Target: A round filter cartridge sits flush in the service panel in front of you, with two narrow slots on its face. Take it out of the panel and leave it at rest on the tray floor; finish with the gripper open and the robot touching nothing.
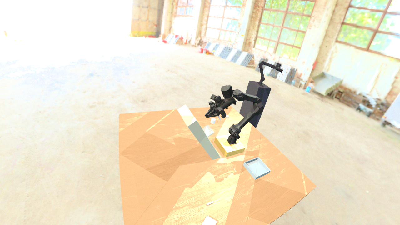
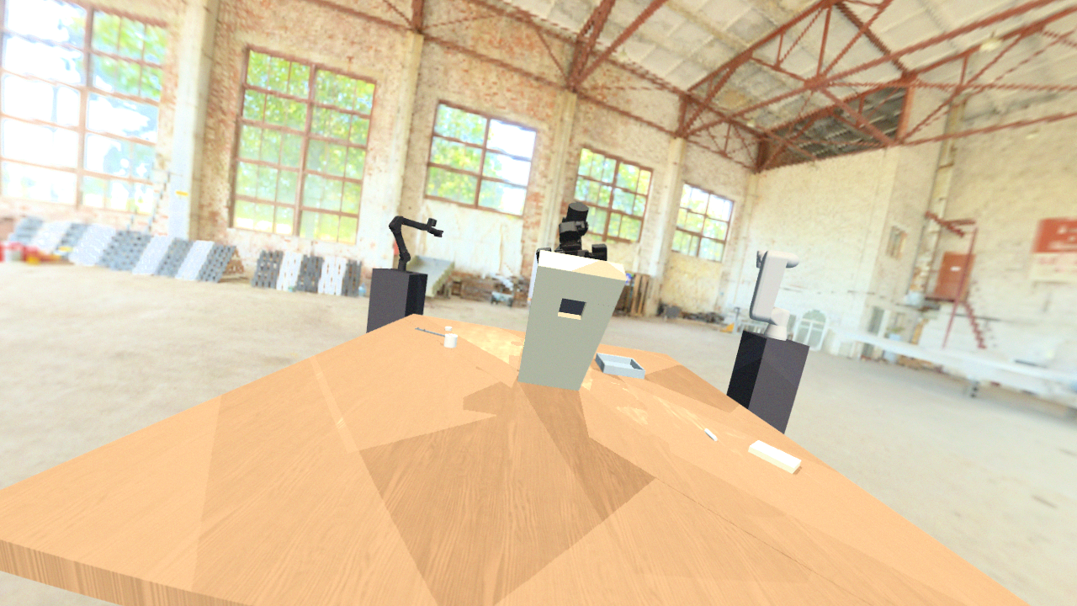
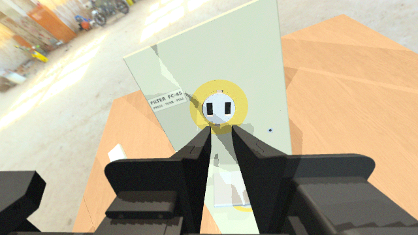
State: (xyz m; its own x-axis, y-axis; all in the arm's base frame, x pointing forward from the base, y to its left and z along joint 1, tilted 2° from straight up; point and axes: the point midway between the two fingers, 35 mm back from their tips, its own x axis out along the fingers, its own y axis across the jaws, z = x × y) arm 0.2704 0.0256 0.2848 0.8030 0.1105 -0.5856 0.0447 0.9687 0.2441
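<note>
Now: the white round filter cartridge 6 cm ahead of my gripper tip, 1 cm to the left of it and 5 cm below it. The rest, counted from my gripper tip: pale block 10 cm ahead, 52 cm to the left, 32 cm below; then small white stick 5 cm ahead, 40 cm to the left, 32 cm below; then tray 39 cm behind, 24 cm to the left, 32 cm below.
</note>
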